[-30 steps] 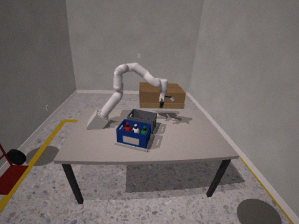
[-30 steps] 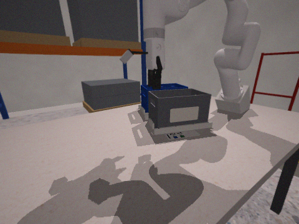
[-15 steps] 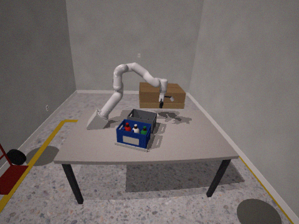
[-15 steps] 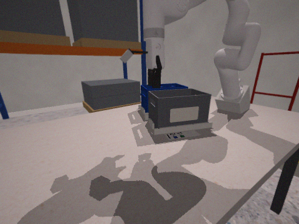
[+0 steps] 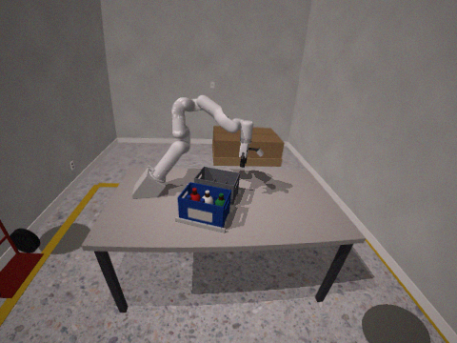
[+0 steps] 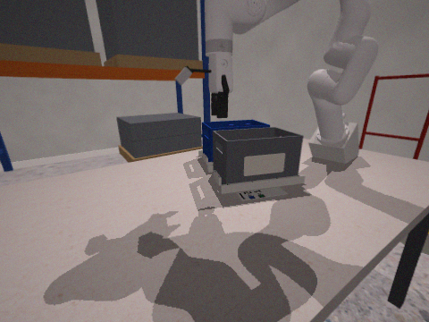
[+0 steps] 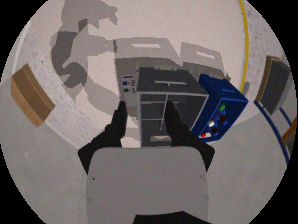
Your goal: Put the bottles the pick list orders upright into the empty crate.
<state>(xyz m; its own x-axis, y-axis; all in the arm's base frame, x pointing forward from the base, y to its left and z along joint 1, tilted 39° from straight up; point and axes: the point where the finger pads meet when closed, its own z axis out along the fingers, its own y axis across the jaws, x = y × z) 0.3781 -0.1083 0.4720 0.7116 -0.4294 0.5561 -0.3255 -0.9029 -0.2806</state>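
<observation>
Now: hand 270 mm past the blue crate, 220 mm to the left of it and 180 mm above it. Round my hand: pick list 270 mm below, 110 mm to the left, 90 mm behind; then green-label bottle 210 mm to the right, 180 mm below, 180 mm behind; then grey crate 180 mm below, 170 mm behind.
</observation>
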